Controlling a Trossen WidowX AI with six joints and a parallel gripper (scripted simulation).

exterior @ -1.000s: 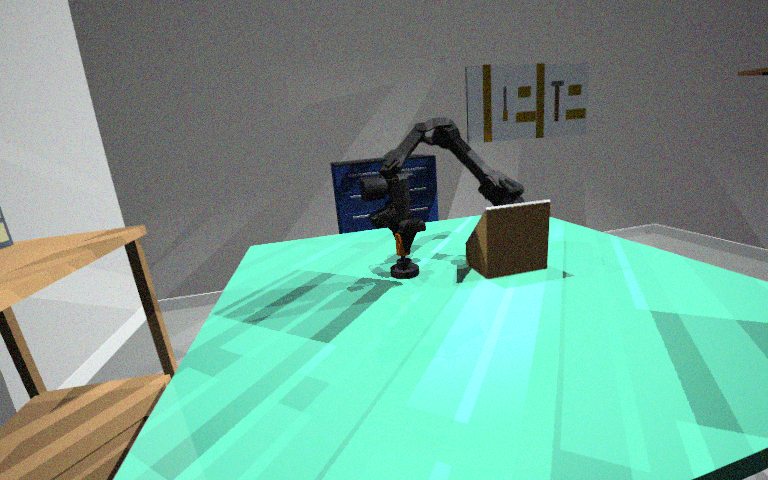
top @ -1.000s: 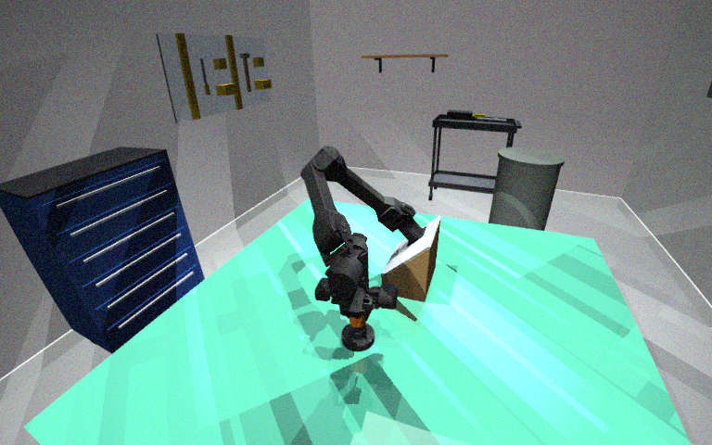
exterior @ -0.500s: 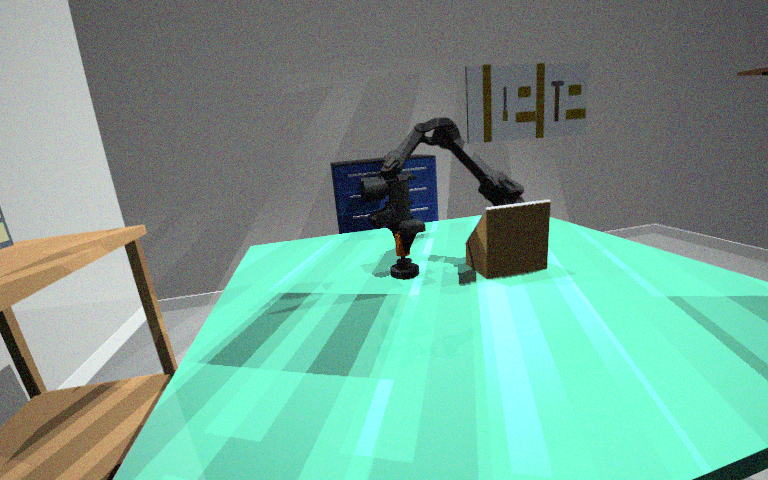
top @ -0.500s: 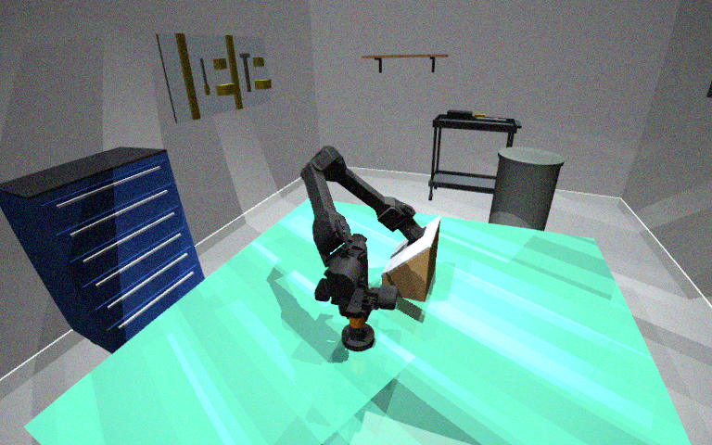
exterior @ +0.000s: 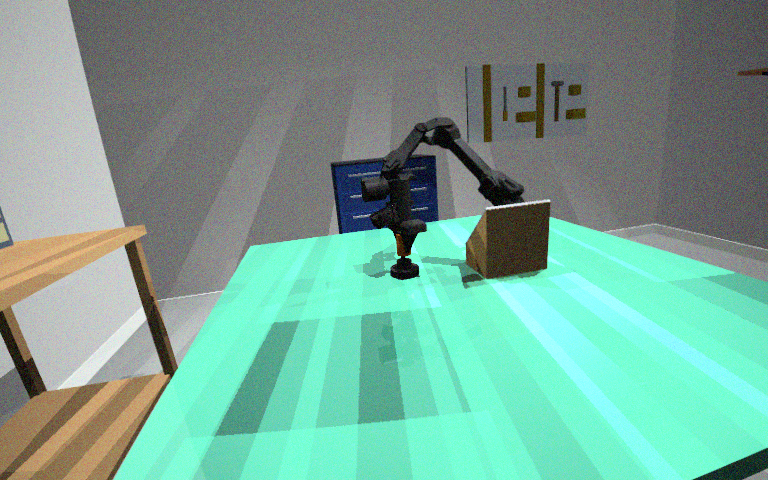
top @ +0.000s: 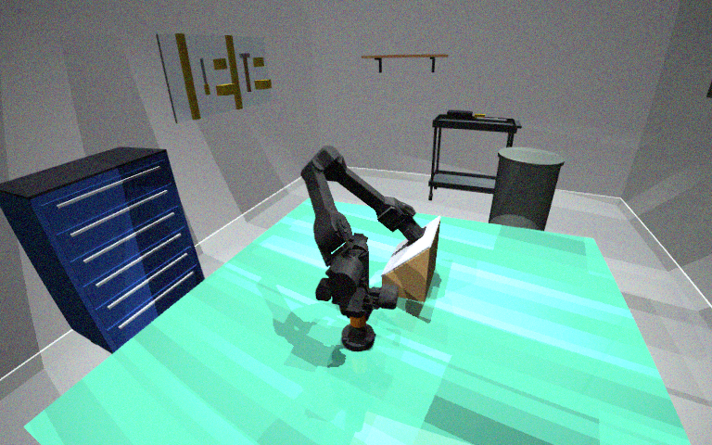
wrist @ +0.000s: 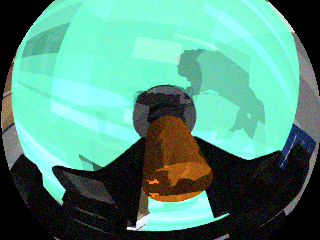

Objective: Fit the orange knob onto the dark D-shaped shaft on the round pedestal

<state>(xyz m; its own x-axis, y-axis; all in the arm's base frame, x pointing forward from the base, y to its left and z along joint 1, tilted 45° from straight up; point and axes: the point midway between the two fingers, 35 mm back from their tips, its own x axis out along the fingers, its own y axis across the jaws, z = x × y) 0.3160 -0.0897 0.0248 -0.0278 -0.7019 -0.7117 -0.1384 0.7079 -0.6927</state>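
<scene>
Right now the dark round pedestal is 4 cm below my gripper tip. The rest, counted from my gripper tip: orange knob (2 cm above).
</scene>
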